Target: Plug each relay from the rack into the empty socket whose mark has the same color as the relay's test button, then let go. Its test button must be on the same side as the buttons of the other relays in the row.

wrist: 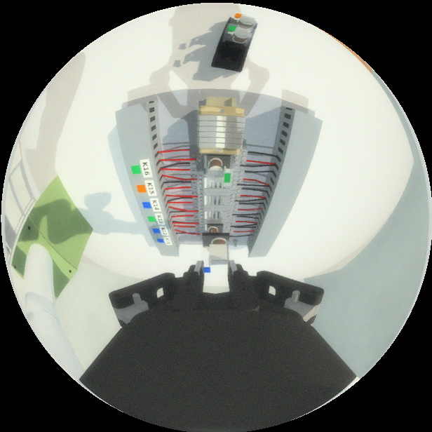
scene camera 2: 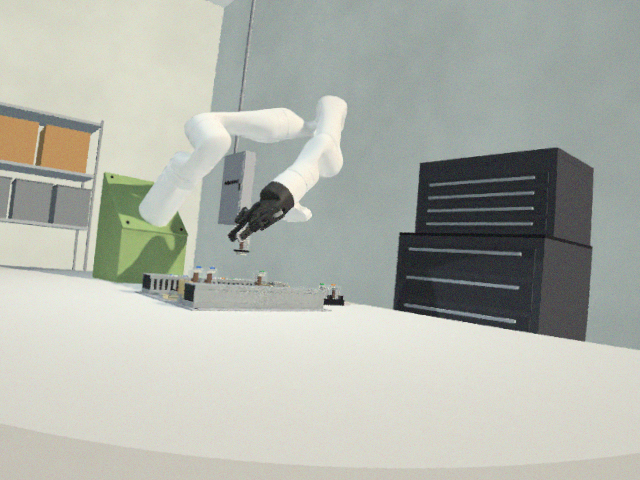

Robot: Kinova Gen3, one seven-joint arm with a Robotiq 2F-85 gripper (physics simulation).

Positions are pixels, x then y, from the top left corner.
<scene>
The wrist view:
my gripper: 215, 268
green-button relay: 219, 169
black rack: 231, 55
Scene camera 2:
my gripper: 233, 238
</scene>
